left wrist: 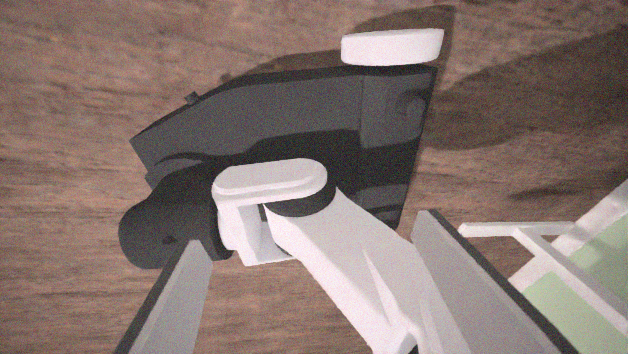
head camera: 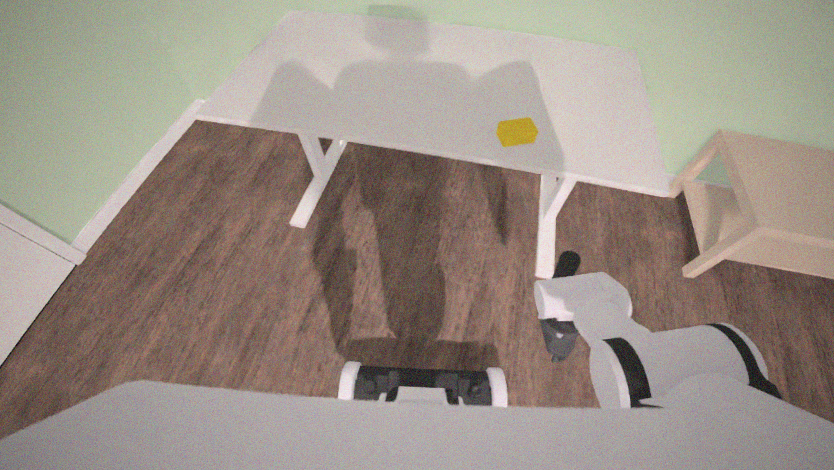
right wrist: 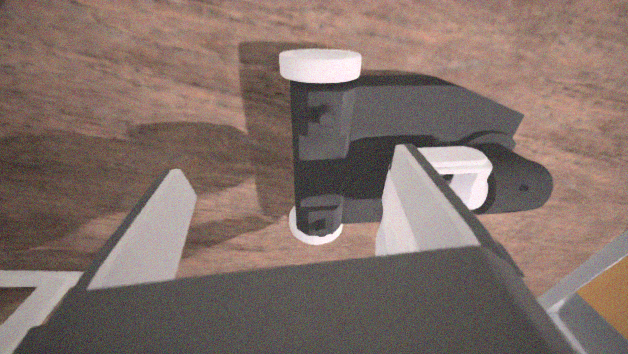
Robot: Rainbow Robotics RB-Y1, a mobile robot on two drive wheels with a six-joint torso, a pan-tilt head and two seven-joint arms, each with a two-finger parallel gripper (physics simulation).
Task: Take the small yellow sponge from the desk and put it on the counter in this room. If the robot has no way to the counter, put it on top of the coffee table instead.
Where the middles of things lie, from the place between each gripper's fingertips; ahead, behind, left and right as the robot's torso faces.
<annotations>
The yellow sponge (head camera: 514, 132) is 58 cm ahead of my right hand, 4 cm to the left of it and 10 cm above it.
Now: the yellow sponge 880 mm ahead of my left hand, 480 mm to the right of it and 210 mm above it.
</annotations>
